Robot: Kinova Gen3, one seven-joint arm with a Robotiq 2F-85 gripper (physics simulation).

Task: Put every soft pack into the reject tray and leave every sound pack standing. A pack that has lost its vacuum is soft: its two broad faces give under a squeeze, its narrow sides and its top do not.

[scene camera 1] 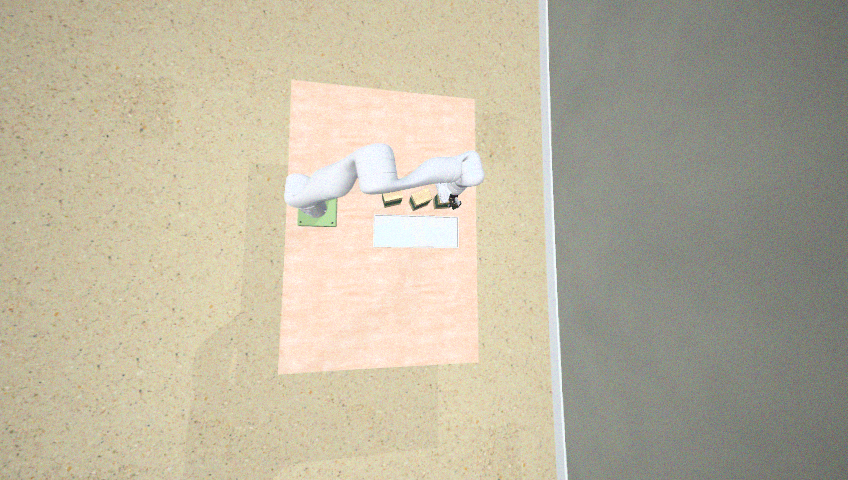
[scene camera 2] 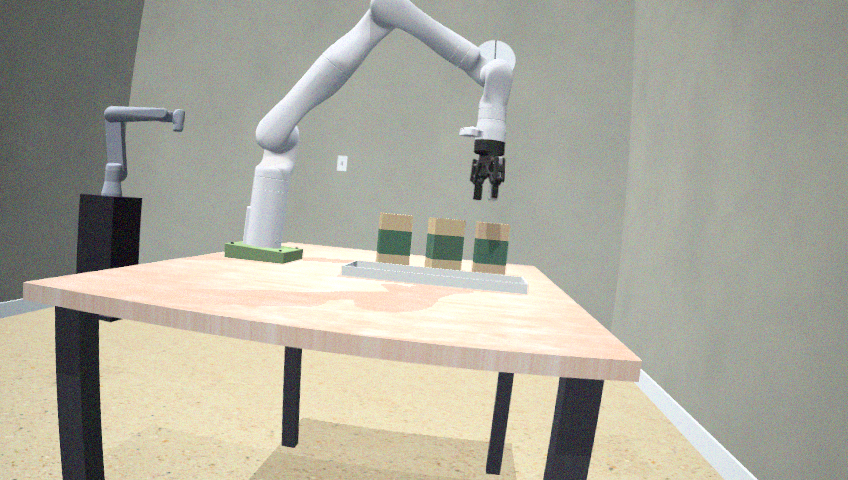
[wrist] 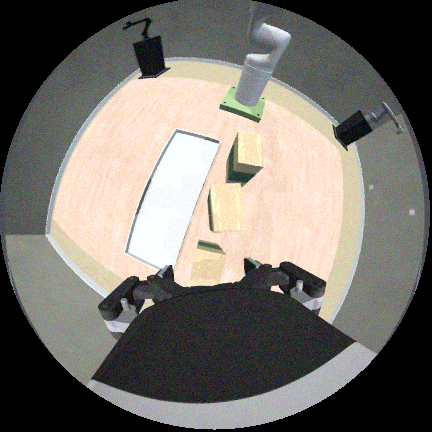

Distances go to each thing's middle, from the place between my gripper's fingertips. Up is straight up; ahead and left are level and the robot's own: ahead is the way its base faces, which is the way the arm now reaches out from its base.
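As for the reject tray (scene camera 2: 362,269), my gripper is 180 mm above it at the moment, and it's also 90 mm past the tray and 140 mm to the left of it.
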